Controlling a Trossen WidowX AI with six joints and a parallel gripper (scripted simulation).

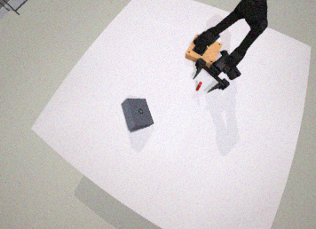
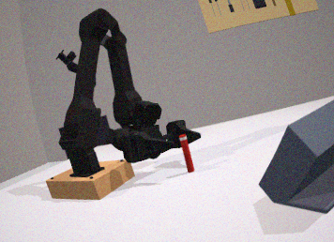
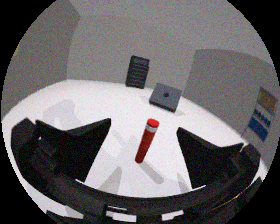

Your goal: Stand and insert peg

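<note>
My gripper tip is 10 mm past the red peg and 10 mm above it. The rest, counted from my gripper tip: grey sloped panel (270 mm ahead, 160 mm to the right, 20 mm below).
</note>
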